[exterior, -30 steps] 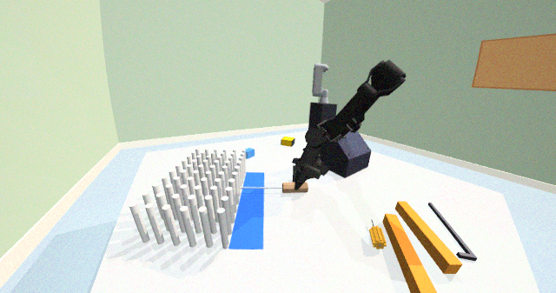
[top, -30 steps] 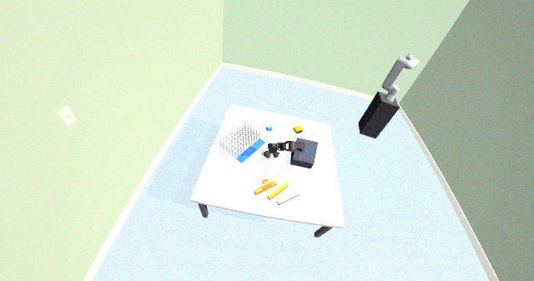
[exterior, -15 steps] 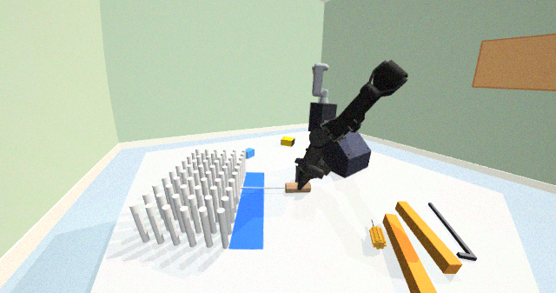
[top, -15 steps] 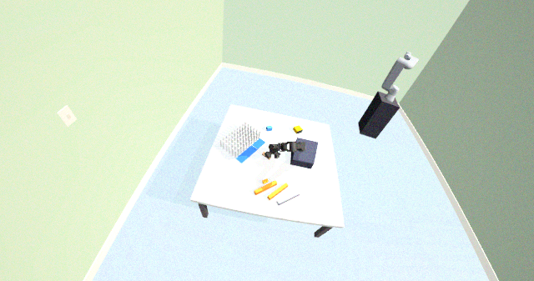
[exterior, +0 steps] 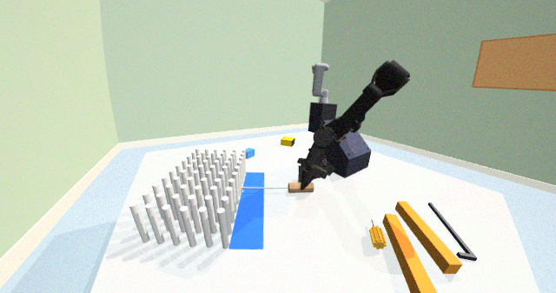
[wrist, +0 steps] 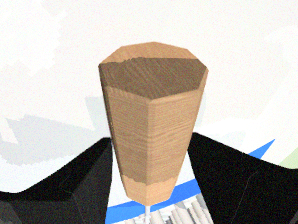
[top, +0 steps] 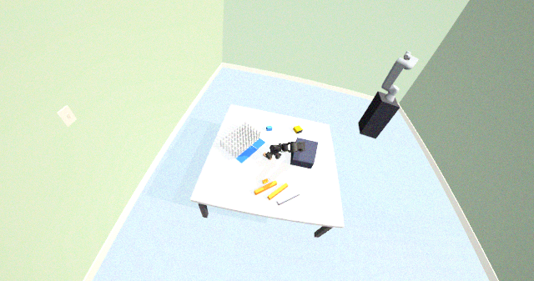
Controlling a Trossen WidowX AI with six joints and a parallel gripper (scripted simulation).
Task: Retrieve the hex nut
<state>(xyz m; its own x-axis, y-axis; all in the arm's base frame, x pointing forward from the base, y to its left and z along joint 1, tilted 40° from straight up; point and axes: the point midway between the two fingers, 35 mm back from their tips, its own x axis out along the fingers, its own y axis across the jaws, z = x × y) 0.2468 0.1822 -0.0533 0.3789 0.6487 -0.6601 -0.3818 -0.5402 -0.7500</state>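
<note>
Now: the blue block 8 cm ahead of my gripper tip and 39 cm to the right of it. Also, from my gripper tip: blue taped strip: 17 cm ahead, 3 cm to the right, 2 cm below; then yellow brush-like tool: 6 cm behind, 27 cm to the left; then hex nut: 20 cm ahead, 8 cm to the right, 1 cm below.
</note>
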